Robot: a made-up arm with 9 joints.
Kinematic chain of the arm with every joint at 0, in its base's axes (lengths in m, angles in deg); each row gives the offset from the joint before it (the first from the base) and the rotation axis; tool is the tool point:
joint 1: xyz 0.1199 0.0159 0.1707 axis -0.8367 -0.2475 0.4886
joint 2: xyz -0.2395 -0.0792 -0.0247 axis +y
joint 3: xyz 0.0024 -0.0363 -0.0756 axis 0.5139 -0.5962 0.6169
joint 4: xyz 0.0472 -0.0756 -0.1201 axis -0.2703 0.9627 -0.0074
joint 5: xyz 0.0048 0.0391 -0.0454 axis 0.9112 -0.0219 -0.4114
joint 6: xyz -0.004 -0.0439 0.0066 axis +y
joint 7: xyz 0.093 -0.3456 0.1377 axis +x
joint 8: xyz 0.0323 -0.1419 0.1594 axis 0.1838 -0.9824 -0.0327
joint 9: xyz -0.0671 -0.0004 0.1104 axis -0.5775 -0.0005 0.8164
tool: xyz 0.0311 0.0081 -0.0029
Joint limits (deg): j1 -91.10..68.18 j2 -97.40..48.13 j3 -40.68..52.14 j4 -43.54..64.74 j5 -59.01..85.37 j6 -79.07..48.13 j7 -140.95..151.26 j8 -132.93..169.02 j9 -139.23..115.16
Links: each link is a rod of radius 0.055 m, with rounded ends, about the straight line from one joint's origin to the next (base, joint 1, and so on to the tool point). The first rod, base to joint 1, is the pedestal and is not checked.
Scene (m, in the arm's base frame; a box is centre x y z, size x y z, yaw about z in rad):
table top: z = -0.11
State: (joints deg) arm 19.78 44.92 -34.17 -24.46 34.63 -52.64 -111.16 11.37 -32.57
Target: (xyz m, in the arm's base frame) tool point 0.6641 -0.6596 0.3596
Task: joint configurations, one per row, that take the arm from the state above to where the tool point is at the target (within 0.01 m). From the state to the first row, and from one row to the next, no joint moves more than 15 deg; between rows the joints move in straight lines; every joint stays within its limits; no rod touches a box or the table.
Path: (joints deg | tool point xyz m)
1: 26.69 36.31 -28.64 -27.19 39.40 -46.34 -96.89 9.47 -33.81 | -0.3010 -0.3623 0.2899
2: 33.61 27.70 -23.12 -29.91 44.17 -40.04 -82.62 7.57 -35.05 | -0.3089 -0.4678 0.3100
3: 40.52 19.08 -17.59 -32.64 48.94 -33.74 -68.34 5.68 -36.29 | -0.2655 -0.6111 0.3152
4: 47.44 10.47 -12.07 -35.36 53.71 -27.45 -54.07 3.78 -37.54 | -0.1360 -0.7572 0.3148
5: 54.35 1.86 -6.54 -38.09 58.48 -21.15 -39.80 1.88 -38.78 | 0.0890 -0.8499 0.3218
6: 61.27 -6.75 -1.01 -40.81 63.24 -14.85 -25.53 -0.02 -40.02 | 0.3786 -0.8292 0.3411
7: 68.18 -15.36 4.51 -43.54 68.01 -8.55 -11.26 -1.92 -41.26 | 0.6640 -0.6596 0.3597

